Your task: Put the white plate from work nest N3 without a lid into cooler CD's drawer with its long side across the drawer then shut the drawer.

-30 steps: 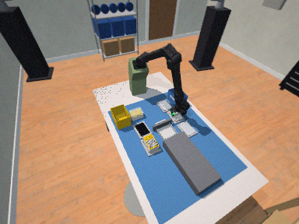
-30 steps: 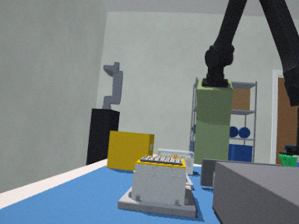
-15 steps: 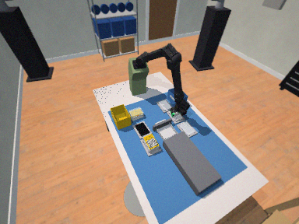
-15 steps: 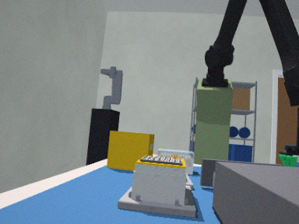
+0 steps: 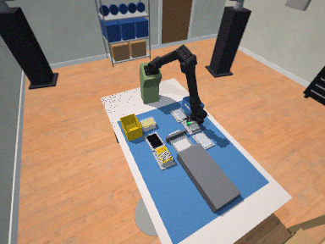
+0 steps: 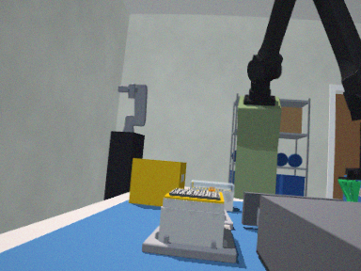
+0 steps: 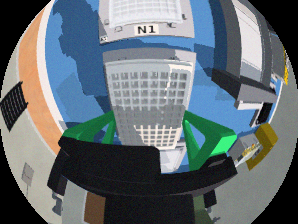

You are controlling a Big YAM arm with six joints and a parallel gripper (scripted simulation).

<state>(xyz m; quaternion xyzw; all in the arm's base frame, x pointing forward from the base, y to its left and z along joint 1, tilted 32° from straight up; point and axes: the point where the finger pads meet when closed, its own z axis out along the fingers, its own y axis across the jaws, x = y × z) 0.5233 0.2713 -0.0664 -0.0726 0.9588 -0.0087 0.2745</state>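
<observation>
Now: hand 21 cm short of the drawer, 15 cm to the left of it and 2 cm above it. From my hand the other things lie so: grey cooler CD (33 cm ahead, 13 cm to the right, 1 cm below); white plate (right at my hand); blue bin (21 cm behind, 9 cm to the left, 1 cm below).
</observation>
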